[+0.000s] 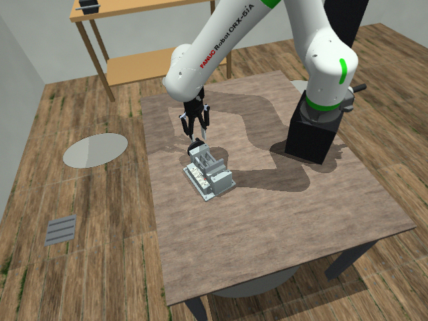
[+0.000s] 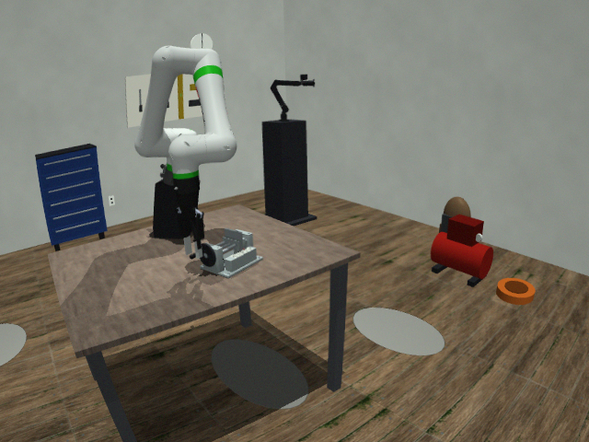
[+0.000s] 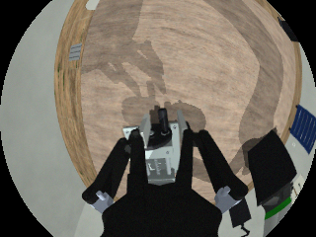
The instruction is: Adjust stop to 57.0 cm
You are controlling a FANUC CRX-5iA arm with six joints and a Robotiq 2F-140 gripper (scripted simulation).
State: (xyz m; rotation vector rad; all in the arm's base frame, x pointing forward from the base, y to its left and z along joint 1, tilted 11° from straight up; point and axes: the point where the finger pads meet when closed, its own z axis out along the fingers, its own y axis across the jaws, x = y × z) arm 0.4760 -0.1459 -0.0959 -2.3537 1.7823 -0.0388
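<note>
Now: the black handwheel 3 cm below my hand and 2 cm to the left of it.
</note>
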